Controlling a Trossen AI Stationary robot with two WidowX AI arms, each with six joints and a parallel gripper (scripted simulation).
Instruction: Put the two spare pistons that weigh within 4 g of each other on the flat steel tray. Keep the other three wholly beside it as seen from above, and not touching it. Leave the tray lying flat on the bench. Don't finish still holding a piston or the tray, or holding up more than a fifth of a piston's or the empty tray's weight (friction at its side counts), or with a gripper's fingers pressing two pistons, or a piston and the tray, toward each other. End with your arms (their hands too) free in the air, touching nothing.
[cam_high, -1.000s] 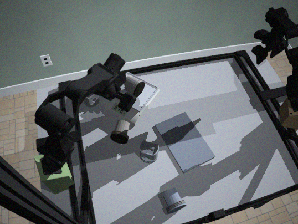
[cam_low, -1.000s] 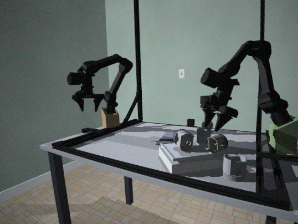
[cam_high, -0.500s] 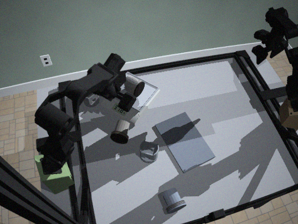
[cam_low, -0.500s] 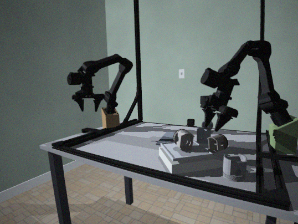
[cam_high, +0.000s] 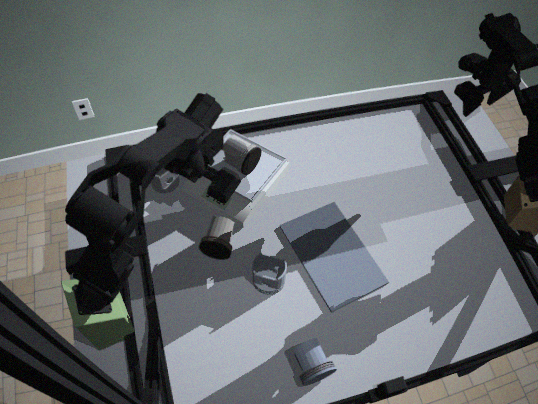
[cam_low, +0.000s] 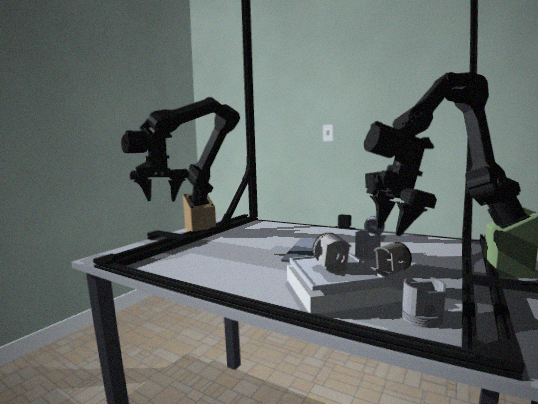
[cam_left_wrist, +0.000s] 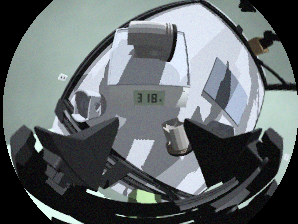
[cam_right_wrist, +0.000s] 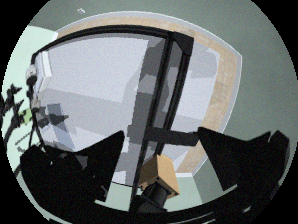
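Now: the white scale 100 mm ahead of my left hand, 100 mm to the right of it and 110 mm below it. From my left hand the other things lie so: flat steel tray: 170 mm behind, 260 mm to the right, 160 mm below.
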